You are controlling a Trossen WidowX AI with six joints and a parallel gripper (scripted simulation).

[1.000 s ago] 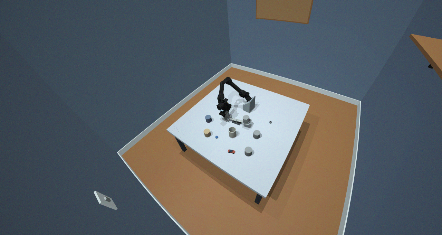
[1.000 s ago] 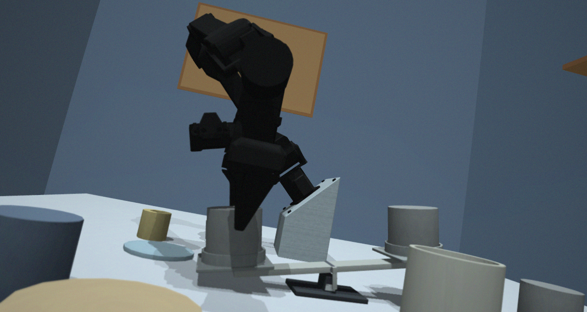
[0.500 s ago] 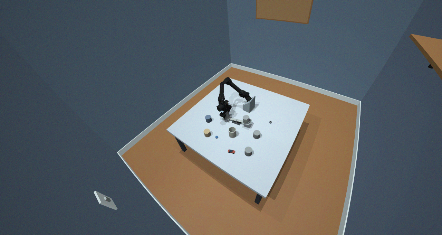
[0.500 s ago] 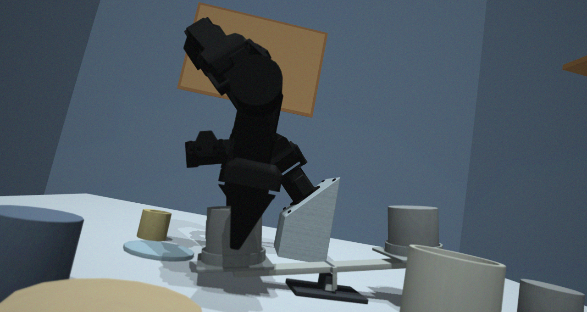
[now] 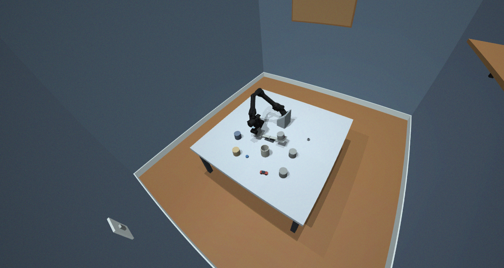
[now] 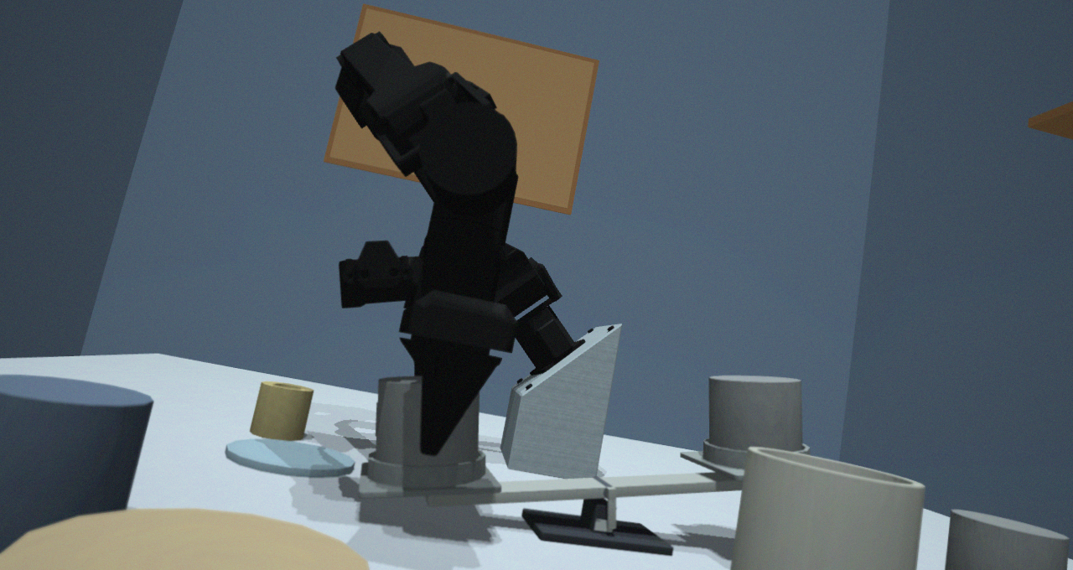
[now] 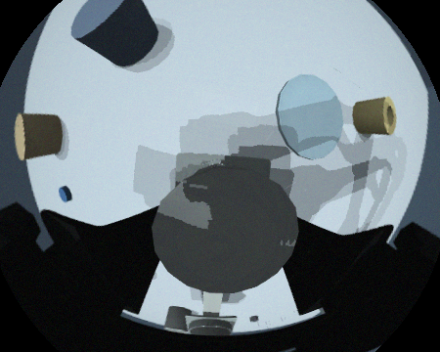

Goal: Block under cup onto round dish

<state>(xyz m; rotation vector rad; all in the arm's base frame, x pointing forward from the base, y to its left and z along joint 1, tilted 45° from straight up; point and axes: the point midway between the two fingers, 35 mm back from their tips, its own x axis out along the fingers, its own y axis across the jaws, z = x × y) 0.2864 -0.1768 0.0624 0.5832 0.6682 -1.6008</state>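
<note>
My gripper tip is now 21 cm past the yellow ring-shaped cylinder, 12 cm to the left of it and 2 cm above it. From my gripper tip the other things lie so: light blue round dish 10 cm behind, 9 cm to the right, 4 cm below; dark blue cylinder 19 cm to the right, 11 cm ahead, 1 cm below; green block 1 cm below.
</note>
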